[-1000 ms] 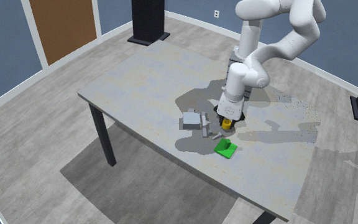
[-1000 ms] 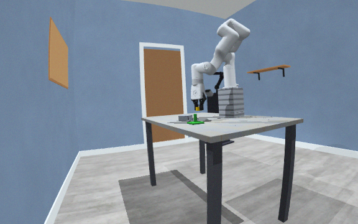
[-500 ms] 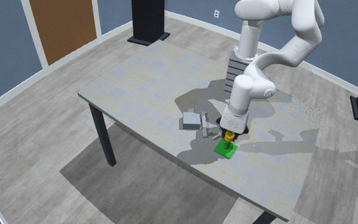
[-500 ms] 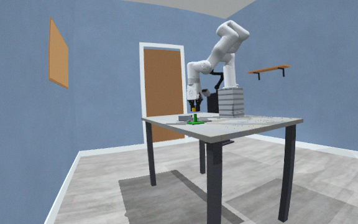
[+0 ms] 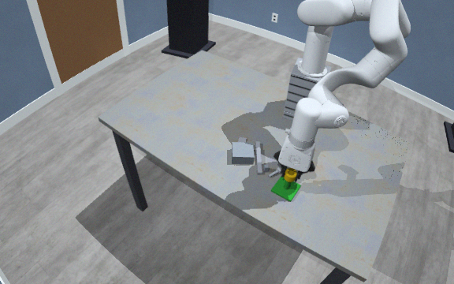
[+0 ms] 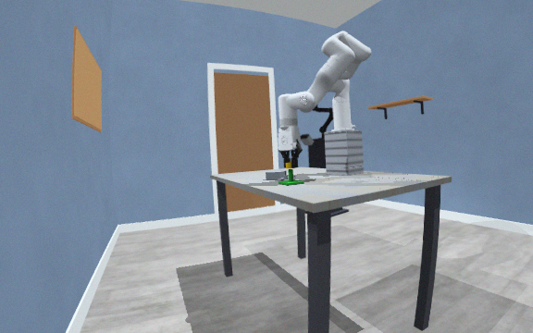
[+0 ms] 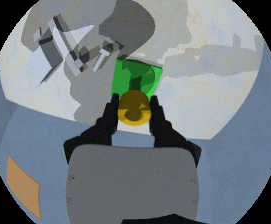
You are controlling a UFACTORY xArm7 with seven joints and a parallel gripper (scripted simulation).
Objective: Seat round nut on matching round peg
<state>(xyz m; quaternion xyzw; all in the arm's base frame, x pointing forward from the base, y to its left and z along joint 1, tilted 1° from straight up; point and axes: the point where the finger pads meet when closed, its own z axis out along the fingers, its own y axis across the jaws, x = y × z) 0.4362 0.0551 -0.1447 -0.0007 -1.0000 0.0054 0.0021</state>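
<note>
My hand is 8 cm above the bolt, 6 cm to the left of it and 5 cm past it. Round my hand: long grey bar 14 cm to the right, 9 cm behind, 8 cm below; grey block 20 cm to the right, 7 cm below, 7 cm behind.
</note>
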